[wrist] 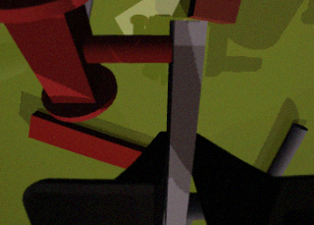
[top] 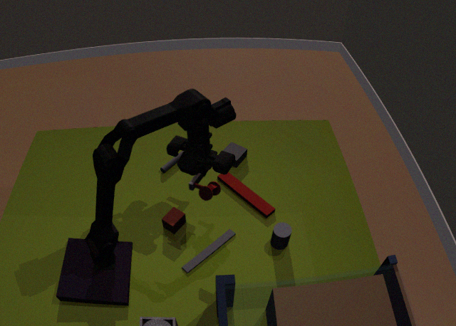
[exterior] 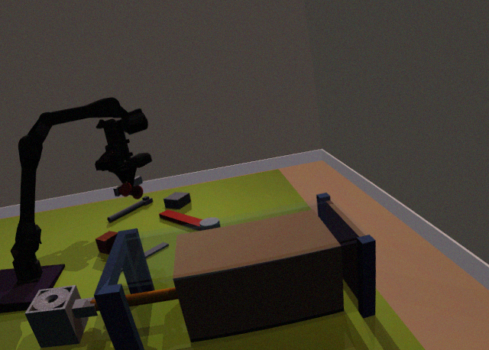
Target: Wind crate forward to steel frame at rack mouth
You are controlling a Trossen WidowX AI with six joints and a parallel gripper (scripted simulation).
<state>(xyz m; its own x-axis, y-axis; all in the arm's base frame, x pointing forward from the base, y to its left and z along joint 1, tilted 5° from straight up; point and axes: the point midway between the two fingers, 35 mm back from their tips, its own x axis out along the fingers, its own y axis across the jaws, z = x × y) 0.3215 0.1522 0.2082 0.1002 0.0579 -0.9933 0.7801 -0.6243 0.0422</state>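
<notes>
The red crank grip is 6 cm to the right of my gripper tip and 1 cm above it. Also, from my gripper tip: flat grey strip: 1 cm behind, 16 cm to the right, 16 cm below; winch handle: 2 cm to the right, 1 cm above; red bar: 15 cm ahead, 3 cm to the left, 15 cm below.
</notes>
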